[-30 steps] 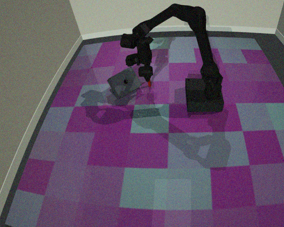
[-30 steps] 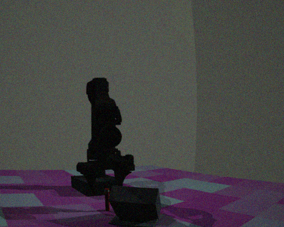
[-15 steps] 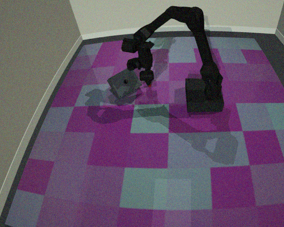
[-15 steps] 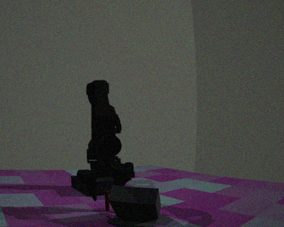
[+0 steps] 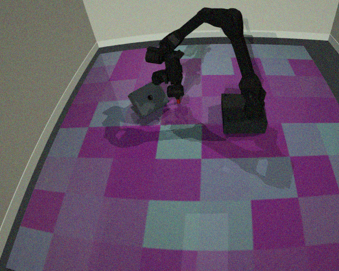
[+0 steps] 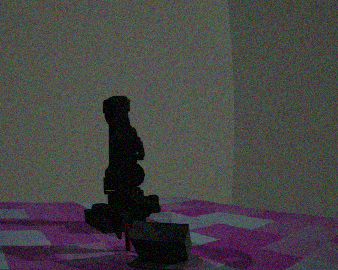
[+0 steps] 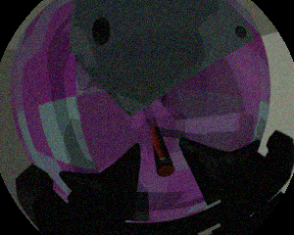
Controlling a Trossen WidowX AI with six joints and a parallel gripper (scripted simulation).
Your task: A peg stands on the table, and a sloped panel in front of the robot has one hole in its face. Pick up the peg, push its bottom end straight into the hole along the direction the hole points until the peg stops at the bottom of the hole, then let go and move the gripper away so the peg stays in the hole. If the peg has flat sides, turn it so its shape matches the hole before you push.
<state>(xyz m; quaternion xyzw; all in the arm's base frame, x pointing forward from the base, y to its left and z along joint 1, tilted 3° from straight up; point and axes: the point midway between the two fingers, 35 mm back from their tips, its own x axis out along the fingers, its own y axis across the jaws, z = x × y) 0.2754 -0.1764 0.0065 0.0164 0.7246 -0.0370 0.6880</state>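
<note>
My gripper tip is now 120 mm short of the grey sloped panel, 20 mm below it and 10 mm to the right of it. The rest, counted from my gripper tip: red peg: 20 mm above.
</note>
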